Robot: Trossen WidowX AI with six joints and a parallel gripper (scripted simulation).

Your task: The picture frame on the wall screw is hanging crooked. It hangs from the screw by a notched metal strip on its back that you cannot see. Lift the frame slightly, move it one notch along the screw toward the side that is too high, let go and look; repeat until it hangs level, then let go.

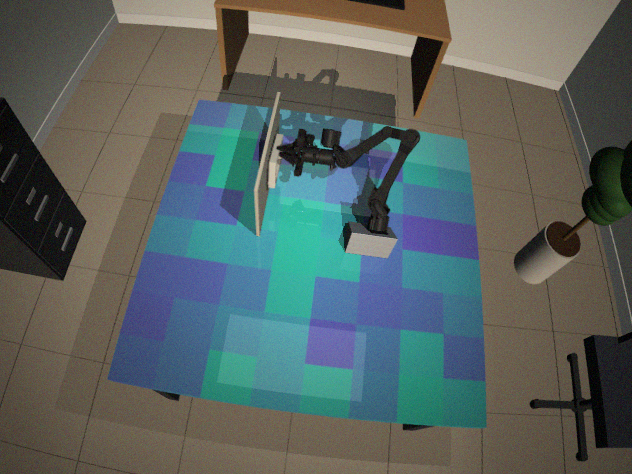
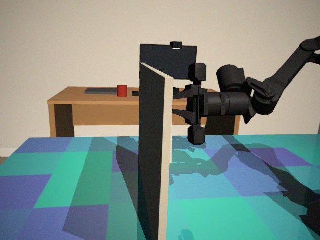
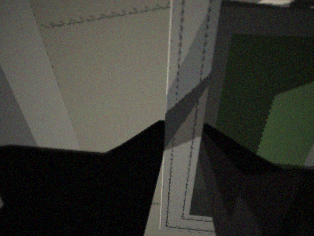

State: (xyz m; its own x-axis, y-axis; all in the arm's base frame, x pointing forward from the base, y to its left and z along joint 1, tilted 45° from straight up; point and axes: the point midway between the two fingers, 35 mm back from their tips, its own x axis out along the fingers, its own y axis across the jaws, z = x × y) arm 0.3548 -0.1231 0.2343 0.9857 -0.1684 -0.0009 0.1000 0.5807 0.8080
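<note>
Now: gripper tip 1 cm short of the picture frame and 5 cm above it. From my gripper tip the other things lie so: wall panel 2 cm ahead, 1 cm to the left, 7 cm below.
</note>
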